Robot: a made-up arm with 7 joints.
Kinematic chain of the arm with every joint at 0, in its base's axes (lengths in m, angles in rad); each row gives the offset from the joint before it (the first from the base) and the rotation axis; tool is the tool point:
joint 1: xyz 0 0 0.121 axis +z
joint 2: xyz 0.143 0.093 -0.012 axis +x
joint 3: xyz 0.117 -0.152 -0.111 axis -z
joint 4: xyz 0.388 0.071 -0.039 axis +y
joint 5: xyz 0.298 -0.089 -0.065 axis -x
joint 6: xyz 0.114 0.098 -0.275 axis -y
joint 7: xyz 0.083 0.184 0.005 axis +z
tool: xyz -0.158 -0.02 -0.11
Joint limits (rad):
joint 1: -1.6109..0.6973
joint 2: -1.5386..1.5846
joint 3: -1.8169..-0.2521
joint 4: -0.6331..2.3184
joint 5: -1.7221..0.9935
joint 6: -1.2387..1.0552
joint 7: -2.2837..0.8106
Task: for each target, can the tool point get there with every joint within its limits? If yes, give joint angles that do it. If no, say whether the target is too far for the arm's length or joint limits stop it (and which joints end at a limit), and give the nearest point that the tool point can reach.
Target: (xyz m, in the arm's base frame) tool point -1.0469 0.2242 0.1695
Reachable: no: joint limits stop it (at a limit: joint 1, joint 3, joint 7) | nearest point -0.9021 0.2750 0.1651 | short by 0.154 m
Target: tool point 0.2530 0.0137 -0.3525
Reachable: yes | joints -1.2654 -0.3216 -0.5141 1.9714 -0.5022 -0.0375 -0.6601
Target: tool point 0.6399 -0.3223 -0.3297
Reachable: yes | joints -1.2252 -0.6102 -0.7148 -0.2036 -0.9178 -0.7418 -0.0097
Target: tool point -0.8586 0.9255 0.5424
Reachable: no: joint limits stop it (at a limit: joint 1, joint 3, joint 7) | nearest point -0.7457 0.8475 0.4933 | short by 0.146 m
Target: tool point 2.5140 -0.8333 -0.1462
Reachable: no: too far | nearest point 1.4519 -0.4813 -0.0266 | short by 1.125 m
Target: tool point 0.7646 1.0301 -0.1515
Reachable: yes | joints 0.0657 0.1978 -0.6946 -0.3488 0.0924 -0.0638 -1.9916
